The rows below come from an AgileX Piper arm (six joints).
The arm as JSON. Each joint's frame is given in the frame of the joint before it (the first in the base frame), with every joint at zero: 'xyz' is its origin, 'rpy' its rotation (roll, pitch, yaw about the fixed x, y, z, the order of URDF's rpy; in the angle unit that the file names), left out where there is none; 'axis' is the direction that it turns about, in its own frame. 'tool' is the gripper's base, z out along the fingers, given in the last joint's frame.
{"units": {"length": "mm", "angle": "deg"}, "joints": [
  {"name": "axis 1", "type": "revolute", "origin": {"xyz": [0.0, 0.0, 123.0]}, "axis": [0.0, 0.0, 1.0]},
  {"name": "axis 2", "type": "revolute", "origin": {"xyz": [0.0, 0.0, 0.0], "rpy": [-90.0, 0.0, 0.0]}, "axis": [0.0, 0.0, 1.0]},
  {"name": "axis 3", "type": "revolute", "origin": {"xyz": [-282.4, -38.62, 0.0]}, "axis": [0.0, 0.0, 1.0]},
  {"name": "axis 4", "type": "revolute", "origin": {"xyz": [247.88, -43.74, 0.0], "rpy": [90.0, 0.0, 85.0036]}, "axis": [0.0, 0.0, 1.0]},
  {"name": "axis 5", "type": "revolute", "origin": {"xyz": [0.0, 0.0, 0.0], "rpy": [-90.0, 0.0, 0.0]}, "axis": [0.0, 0.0, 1.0]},
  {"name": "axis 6", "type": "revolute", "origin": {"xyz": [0.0, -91.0, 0.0], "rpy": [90.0, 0.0, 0.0]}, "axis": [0.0, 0.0, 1.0]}
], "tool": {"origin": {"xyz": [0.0, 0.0, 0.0]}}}
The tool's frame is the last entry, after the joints.
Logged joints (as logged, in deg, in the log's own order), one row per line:
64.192 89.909 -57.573 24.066 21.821 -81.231
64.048 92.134 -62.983 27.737 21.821 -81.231
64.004 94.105 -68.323 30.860 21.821 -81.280
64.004 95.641 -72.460 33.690 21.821 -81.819
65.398 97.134 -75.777 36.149 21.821 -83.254
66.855 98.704 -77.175 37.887 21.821 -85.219
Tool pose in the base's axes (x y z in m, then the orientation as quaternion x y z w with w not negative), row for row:
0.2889 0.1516 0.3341 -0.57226 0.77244 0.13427 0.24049
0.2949 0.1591 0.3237 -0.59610 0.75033 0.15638 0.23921
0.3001 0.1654 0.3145 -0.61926 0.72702 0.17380 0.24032
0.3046 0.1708 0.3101 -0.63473 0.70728 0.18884 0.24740
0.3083 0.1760 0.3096 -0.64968 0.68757 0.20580 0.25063
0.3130 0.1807 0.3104 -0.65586 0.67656 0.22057 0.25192
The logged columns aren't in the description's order. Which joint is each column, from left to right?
Columns, left to right: axis 5, axis 2, axis 6, axis 4, axis 1, axis 3.
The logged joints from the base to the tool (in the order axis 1, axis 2, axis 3, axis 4, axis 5, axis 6), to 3 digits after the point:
21.821 89.909 -81.231 24.066 64.192 -57.573
21.821 92.134 -81.231 27.737 64.048 -62.983
21.821 94.105 -81.280 30.860 64.004 -68.323
21.821 95.641 -81.819 33.690 64.004 -72.460
21.821 97.134 -83.254 36.149 65.398 -75.777
21.821 98.704 -85.219 37.887 66.855 -77.175

